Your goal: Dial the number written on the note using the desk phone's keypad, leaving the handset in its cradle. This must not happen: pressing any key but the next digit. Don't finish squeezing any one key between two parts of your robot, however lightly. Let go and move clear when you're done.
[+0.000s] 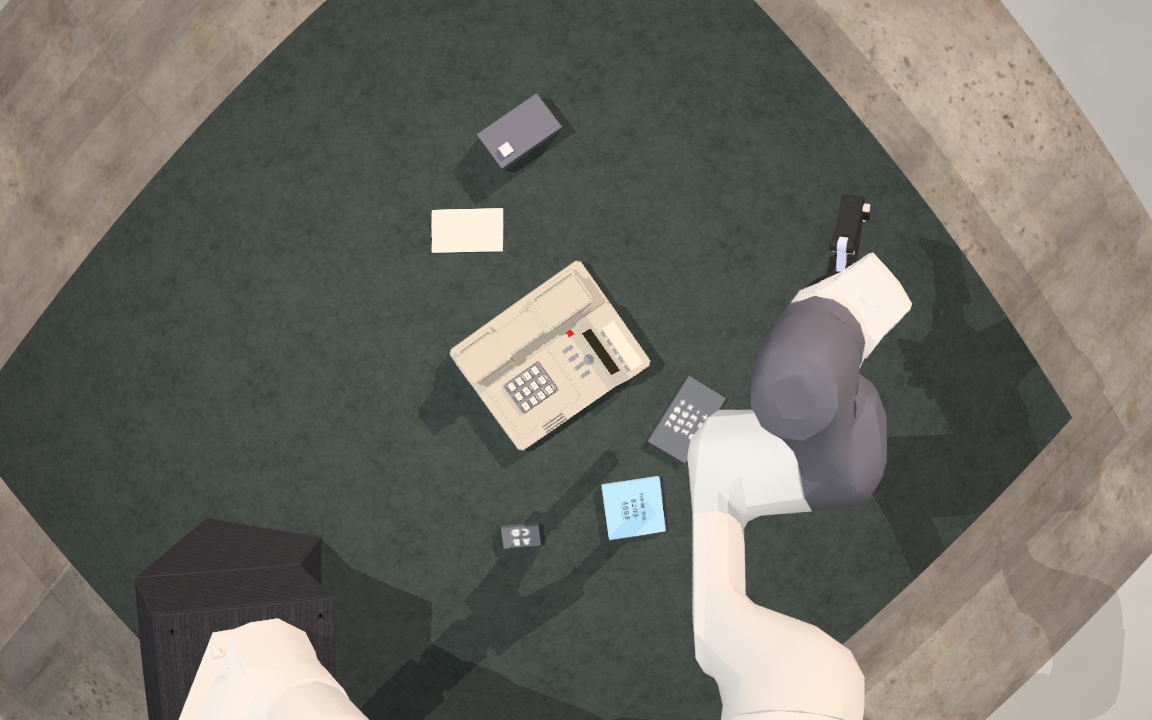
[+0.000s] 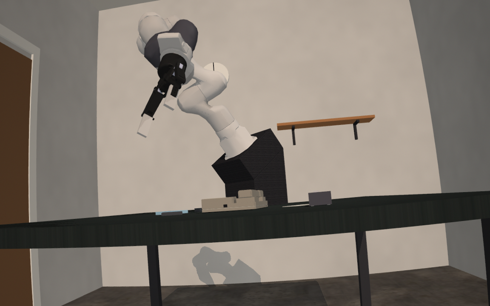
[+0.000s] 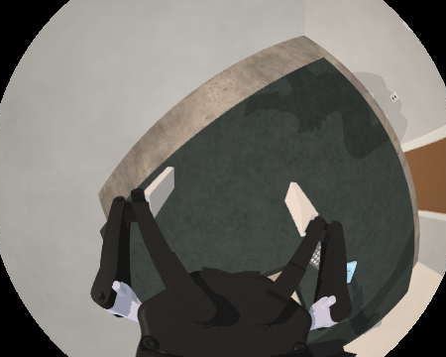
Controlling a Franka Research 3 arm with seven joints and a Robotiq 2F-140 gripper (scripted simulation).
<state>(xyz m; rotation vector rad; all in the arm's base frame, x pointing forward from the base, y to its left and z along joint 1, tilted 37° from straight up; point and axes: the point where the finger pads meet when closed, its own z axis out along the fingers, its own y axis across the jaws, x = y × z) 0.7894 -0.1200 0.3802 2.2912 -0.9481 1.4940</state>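
The handset is 310 mm behind my hand, 270 mm to the left of it and 200 mm below it. From my hand the other things lie so: light blue note: 430 mm behind, 240 mm below, 10 mm to the right; then blank cream card: 410 mm to the left, 240 mm below, 240 mm behind; then dark grey keypad card: 280 mm behind, 240 mm below.
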